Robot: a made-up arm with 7 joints.
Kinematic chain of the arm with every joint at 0, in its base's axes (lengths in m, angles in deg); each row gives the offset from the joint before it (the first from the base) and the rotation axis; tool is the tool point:
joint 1: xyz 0 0 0.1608 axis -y
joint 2: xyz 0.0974 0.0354 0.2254 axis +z
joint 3: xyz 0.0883 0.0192 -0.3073 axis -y
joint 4: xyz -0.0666 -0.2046 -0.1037 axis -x
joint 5: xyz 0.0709 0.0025 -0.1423 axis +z
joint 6: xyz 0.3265 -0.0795 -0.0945 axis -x
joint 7: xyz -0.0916 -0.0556 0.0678 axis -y
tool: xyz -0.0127 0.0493 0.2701
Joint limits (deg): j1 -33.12..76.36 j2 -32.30..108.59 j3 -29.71..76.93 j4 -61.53..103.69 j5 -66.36..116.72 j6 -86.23..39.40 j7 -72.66..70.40
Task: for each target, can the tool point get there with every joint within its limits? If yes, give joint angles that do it. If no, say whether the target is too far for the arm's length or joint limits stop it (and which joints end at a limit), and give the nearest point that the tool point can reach.
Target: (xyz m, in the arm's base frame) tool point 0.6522 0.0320 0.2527
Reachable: yes | joints 22.55 31.53 -7.83 5.01 8.66 -14.51 -28.68
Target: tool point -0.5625 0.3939 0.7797
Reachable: no: joint limits stop it (at a limit: joint 1, joint 3, joint 4, joint 6) | nearest point -0.3368 0.3558 0.6843 | short by 0.248 m
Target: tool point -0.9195 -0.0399 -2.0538
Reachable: no: too far | nearest point -0.1435 -0.0174 -0.6774 | short by 1.580 m
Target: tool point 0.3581 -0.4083 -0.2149
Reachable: yes | joints 20.50 -8.85 -20.53 -21.74 19.20 -68.57 27.18
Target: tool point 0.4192 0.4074 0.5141
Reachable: yes | joints 22.56 62.28 43.92 66.95 30.72 -35.38 -46.25
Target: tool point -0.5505 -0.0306 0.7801
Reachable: no: joint limits stop it (at a limit: joint 1, joint 3, joint 4, joint 6) | nearest point -0.3291 -0.0334 0.7425 | short by 0.225 m
